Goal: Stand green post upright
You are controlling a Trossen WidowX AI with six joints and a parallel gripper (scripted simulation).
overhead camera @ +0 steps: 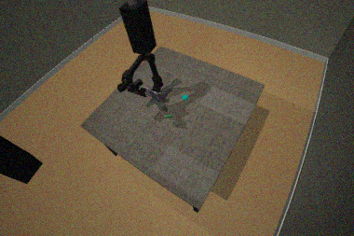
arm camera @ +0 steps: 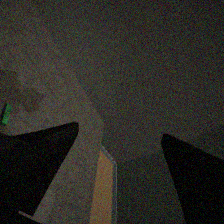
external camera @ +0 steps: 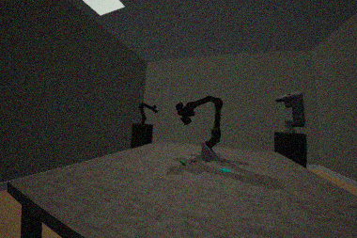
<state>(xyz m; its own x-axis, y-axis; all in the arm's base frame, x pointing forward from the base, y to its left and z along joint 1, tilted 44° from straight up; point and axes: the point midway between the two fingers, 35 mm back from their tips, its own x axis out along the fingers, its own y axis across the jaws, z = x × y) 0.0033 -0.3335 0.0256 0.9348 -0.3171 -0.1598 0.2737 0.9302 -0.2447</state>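
Now: the green post 320 mm below my gripper tip, 130 mm ahead of it and 70 mm to the left of it. Also, from my gripper tip: cyan circle (330 mm to the left, 330 mm below, 180 mm ahead).
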